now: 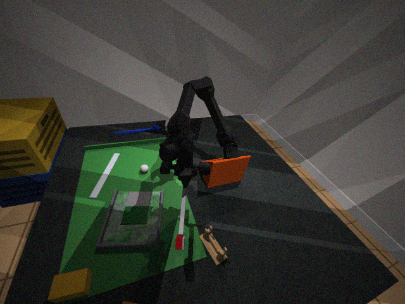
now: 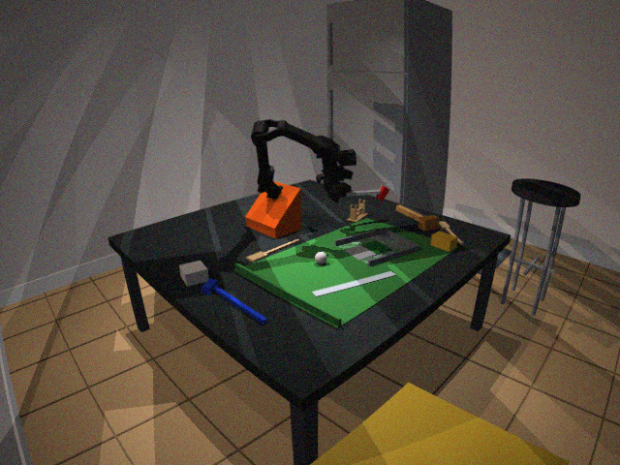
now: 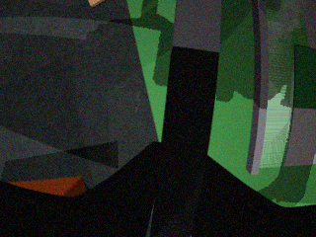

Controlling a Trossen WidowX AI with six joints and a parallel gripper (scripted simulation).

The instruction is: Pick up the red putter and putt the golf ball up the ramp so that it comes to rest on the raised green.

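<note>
The red putter lies 40 mm ahead of my gripper tip, 110 mm to the left of it and 20 mm above it. Also, from my gripper tip: wooden stand: 40 mm behind, 220 mm to the left, 100 mm below; then white strip: 320 mm ahead, 290 mm to the right, 130 mm below; then white golf ball: 130 mm ahead, 250 mm to the right, 110 mm below.
</note>
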